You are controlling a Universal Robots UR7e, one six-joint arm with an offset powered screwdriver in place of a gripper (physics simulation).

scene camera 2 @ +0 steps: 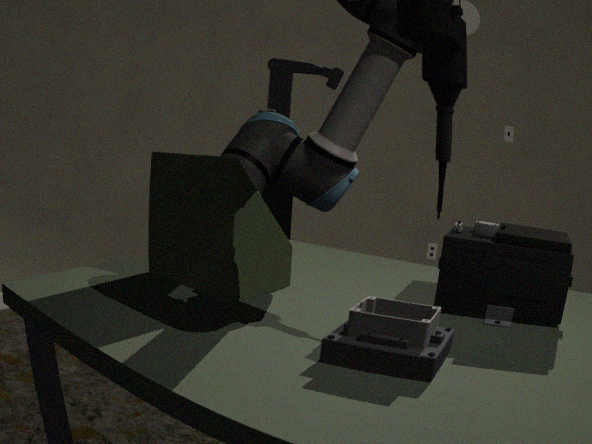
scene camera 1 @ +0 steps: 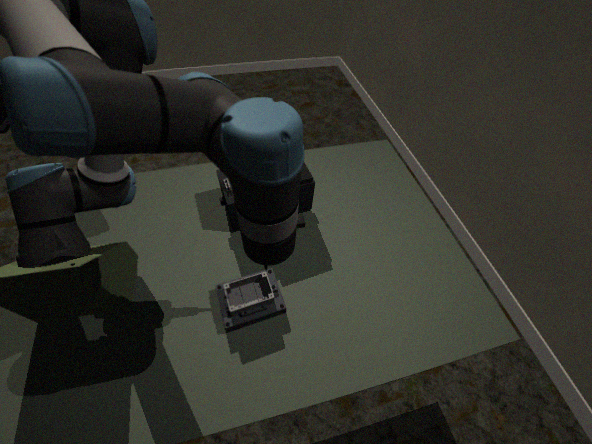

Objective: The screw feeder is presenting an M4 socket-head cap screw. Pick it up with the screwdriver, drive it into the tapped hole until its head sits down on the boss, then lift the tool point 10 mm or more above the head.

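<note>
My screwdriver [scene camera 1: 266, 268] [scene camera 2: 438, 217] points straight down. In the scene camera 1 view its thin bit shows below the wrist, at the housing's far right corner; in the scene camera 2 view its tip is well above the housing. The tip is too small and dark to tell whether it holds a screw. The light grey open housing [scene camera 1: 256, 303] [scene camera 2: 389, 325] has corner bosses with holes and sits in a dark fixture [scene camera 1: 256, 319] [scene camera 2: 375, 355]. The black screw feeder [scene camera 1: 307, 192] [scene camera 2: 500, 280] stands behind, largely hidden by the wrist in the scene camera 1 view. Any screw at its outlet is indistinct.
A green block-like pedestal [scene camera 1: 50, 270] [scene camera 2: 262, 250] carries the arm base at the left. A dark post with a side arm [scene camera 2: 280, 92] stands behind the arm. A small bracket [scene camera 2: 499, 315] is at the feeder's foot. Arm shadows cross the green table top [scene camera 1: 370, 300] [scene camera 2: 240, 380].
</note>
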